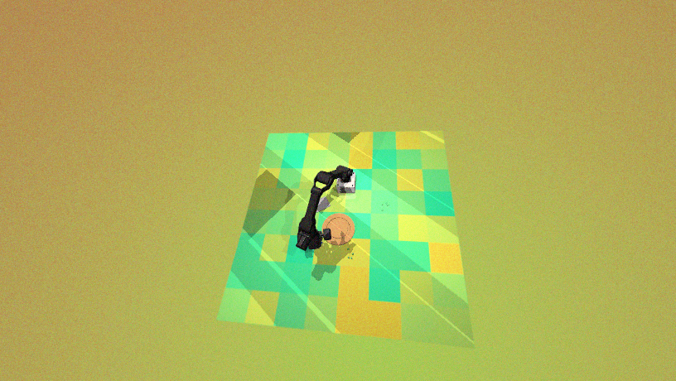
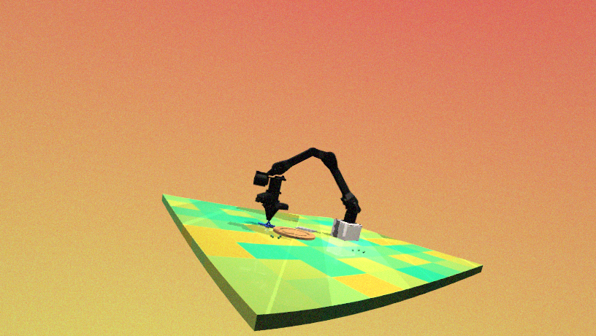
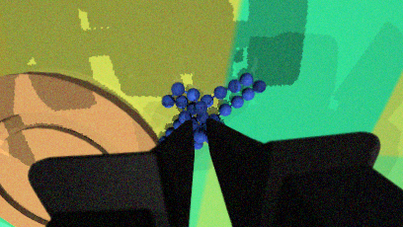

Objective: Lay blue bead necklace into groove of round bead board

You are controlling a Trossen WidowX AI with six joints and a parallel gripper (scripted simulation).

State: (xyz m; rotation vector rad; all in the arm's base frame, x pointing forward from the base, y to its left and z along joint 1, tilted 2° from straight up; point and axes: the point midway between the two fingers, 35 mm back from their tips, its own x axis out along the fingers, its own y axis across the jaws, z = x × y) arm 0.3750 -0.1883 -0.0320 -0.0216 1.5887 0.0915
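Now: gripper tip 120 mm to the right of the round bead board, 70 mm past it and 20 mm above it. The rest, counted from my gripper tip: flat grey piece 250 mm behind, 30 mm below, 20 mm to the left.
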